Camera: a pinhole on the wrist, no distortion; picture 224 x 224 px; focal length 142.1 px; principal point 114.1 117.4 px. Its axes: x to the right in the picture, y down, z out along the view. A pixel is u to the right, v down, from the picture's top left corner.
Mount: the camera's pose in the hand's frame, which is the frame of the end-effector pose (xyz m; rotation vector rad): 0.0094 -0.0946 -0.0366 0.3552 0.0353 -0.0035
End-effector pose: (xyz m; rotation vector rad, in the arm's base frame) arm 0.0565 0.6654 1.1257 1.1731 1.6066 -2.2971
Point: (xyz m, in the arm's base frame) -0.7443 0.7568 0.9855
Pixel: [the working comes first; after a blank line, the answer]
In the camera's frame: 0.6547 -0.0807 0.4413

outside the picture
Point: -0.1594 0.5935 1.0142
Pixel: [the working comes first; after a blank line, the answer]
In the camera's frame: 0.1818 0.1687 0.1519

outside the picture
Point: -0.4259 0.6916 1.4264
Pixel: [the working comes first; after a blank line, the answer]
In the camera's frame: 0.1322 -0.2447 0.4297

158 36
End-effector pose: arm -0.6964 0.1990 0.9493 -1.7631 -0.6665 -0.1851
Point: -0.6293 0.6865 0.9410
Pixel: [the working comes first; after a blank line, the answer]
In the camera's frame: 0.1906 0.2255 0.4328

177 191
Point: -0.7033 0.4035 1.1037
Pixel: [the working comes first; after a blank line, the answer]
In the camera's frame: 0.1176 -0.0015 0.1979

199 116
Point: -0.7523 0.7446 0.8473
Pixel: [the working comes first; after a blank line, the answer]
In the camera's frame: 0.0627 0.2668 0.5288

131 189
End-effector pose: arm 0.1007 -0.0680 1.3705 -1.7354 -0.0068 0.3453
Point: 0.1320 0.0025 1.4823
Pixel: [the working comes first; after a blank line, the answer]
In the camera's frame: 0.0062 -0.0028 0.0867

124 113
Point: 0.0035 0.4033 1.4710
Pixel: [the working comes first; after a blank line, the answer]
In the camera's frame: -0.0502 0.1002 0.4911

100 146
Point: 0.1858 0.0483 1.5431
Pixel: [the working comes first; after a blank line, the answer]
In the camera's frame: 0.0518 -0.0674 0.1361

168 47
